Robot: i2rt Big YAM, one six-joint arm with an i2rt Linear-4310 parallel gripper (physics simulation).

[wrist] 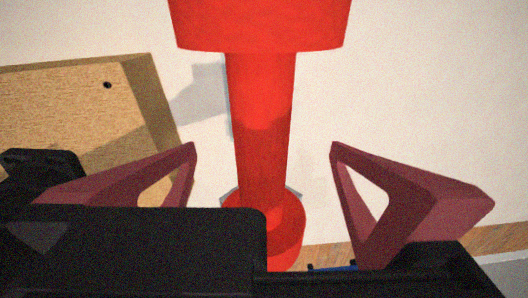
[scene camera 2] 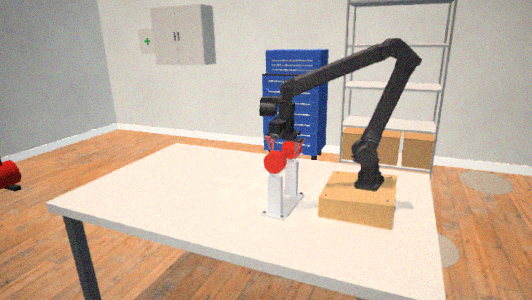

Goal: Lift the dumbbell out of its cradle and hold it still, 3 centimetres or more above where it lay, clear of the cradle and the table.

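Seen in the pictures: gripper, between the fingertips: point(wrist: 263, 148); arm's base, origin of its link: point(wrist: 59, 181) point(scene camera 2: 369, 183).
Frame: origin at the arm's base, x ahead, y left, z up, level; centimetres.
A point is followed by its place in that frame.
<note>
The red dumbbell point(scene camera 2: 275, 162) @(x 26.4, y 26.4, z 12.4 cm) point(wrist: 262, 100) @(x 28.2, y 20.8, z 13.6 cm) lies level across the two uprights of the white cradle point(scene camera 2: 275, 195) @(x 26.7, y 26.1, z -0.8 cm), which stands on the table point(scene camera 2: 150, 190) @(x 86.3, y 37.1, z -9.4 cm). In the wrist view the dumbbell's handle runs up the picture, with its near weight at the top and the other weight partly hidden by the black gripper body at the bottom. My gripper point(scene camera 2: 285, 150) @(x 28.9, y 16.6, z 11.3 cm) point(wrist: 263, 148) @(x 28.9, y 16.6, z 11.3 cm) is open and points down at the dumbbell. Its dark red fingers stand on either side of the handle, with a gap on both sides. In the wrist view, small grey corners of the cradle show beside the lower weight.
The arm's wooden base block point(scene camera 2: 357, 212) @(x -0.9, y 15.7, z -4.7 cm) point(wrist: 65, 105) @(x 5.6, y 12.7, z -0.7 cm) stands on the table to the right of the cradle in the scene view. A blue drawer cabinet point(scene camera 2: 320, 100), a metal shelf unit point(scene camera 2: 348, 70) and a wall cabinet point(scene camera 2: 170, 47) are behind the table.
</note>
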